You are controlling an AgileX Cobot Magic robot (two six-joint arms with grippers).
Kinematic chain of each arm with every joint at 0, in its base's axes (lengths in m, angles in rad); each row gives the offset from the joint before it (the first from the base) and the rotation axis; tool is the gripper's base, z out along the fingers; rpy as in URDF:
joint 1: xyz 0 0 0.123 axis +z
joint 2: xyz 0 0 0 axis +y
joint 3: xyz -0.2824 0 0.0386 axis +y
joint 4: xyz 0.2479 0 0.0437 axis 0.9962 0 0.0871
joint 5: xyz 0 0 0 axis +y
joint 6: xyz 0.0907 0 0.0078 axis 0.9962 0 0.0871
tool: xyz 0 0 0 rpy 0 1.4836 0
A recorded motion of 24 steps. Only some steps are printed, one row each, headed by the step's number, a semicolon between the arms.
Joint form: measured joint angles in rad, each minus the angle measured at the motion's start. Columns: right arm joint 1, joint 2, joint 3, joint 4, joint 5, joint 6; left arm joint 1, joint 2, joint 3, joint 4, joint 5, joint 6.
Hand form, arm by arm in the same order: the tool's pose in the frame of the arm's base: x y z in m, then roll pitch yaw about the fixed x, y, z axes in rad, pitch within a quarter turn. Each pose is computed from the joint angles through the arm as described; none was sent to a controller.
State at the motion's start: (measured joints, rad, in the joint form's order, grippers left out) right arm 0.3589 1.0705 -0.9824 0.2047 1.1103 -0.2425; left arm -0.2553 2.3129 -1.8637 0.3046 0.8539 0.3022
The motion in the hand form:
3: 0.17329 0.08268 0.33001 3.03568 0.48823 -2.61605; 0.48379 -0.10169 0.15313 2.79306 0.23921 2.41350
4: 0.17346 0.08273 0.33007 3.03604 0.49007 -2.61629; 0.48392 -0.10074 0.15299 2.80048 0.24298 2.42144
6: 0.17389 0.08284 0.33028 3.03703 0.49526 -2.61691; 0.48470 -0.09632 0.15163 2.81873 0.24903 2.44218
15: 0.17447 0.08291 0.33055 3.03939 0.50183 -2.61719; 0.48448 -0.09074 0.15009 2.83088 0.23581 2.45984
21: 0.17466 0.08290 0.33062 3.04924 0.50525 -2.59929; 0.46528 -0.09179 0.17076 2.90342 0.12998 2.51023
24: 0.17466 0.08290 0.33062 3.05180 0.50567 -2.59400; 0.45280 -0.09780 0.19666 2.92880 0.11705 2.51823
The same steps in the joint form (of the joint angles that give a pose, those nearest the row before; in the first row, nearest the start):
3: 0.0000 0.0067 0.0000 0.0000 -0.0053 0.0000; 0.0115 0.0011 -0.0002 -0.0381 0.0000 0.0000
4: 0.0000 0.0068 0.0000 0.0000 -0.0073 0.0000; 0.0146 0.0012 -0.0003 -0.0468 0.0000 0.0000
6: 0.0000 0.0068 0.0000 0.0000 -0.0127 0.0000; 0.0265 0.0032 -0.0003 -0.0679 0.0000 0.0034
15: 0.0000 0.0068 0.0000 -0.0009 -0.0196 0.0000; 0.0380 0.0052 -0.0002 -0.0751 0.0150 0.0063
21: 0.0000 0.0068 0.0000 -0.0017 -0.0218 -0.0156; 0.0284 -0.0497 0.0042 -0.1104 0.1953 0.0070
24: 0.0000 0.0068 0.0000 -0.0017 -0.0218 -0.0202; 0.0123 -0.1086 0.0042 -0.1339 0.2771 0.0070

